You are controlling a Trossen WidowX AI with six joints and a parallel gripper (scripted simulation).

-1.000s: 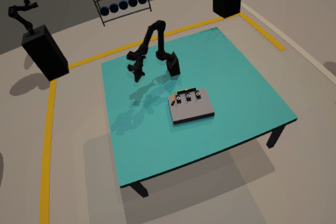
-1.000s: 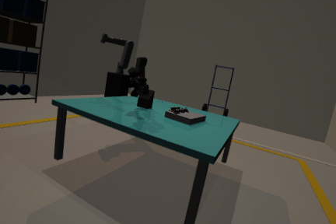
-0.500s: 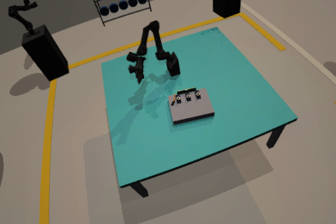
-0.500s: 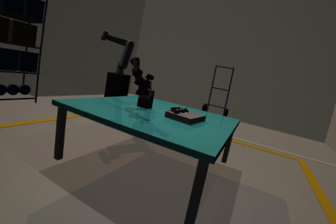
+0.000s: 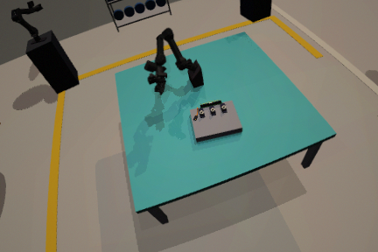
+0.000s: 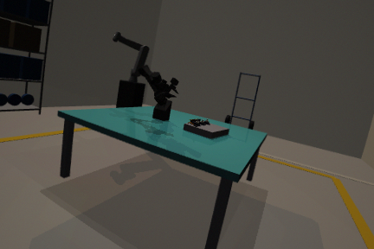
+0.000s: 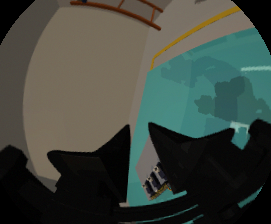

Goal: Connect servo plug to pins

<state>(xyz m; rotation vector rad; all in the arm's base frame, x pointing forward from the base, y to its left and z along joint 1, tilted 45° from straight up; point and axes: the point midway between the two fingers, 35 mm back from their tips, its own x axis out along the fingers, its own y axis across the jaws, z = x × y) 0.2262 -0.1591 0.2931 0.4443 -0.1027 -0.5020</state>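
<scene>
My gripper tip is 240 mm to the right of the printed holder, 240 mm short of it and 230 mm above it.
</scene>
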